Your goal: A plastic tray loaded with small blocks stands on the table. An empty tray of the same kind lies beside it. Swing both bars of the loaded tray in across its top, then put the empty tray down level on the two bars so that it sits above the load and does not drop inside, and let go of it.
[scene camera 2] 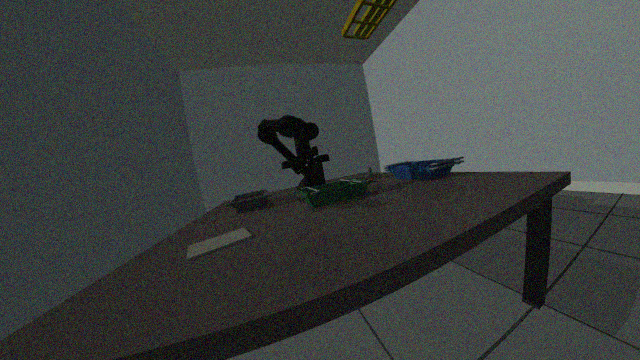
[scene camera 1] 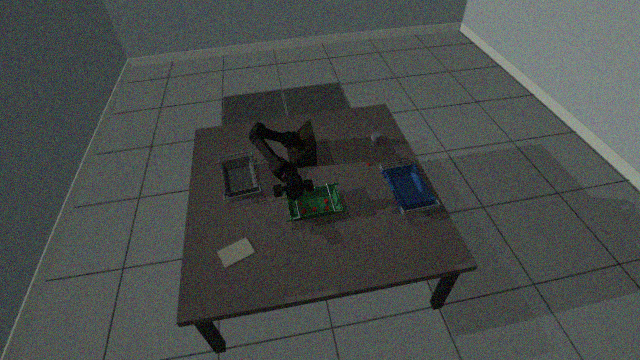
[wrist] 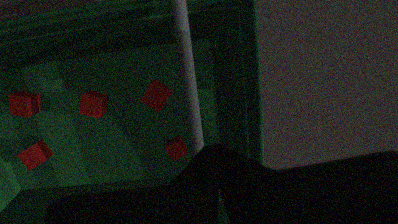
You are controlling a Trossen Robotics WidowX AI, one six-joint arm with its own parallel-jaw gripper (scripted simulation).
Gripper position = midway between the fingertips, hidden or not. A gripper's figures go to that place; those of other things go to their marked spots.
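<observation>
My own gripper [scene camera 2: 309,182] is 0.67 m from the lens, while a pale flat card [scene camera 2: 196,250] is 0.51 m from the lens.
</observation>
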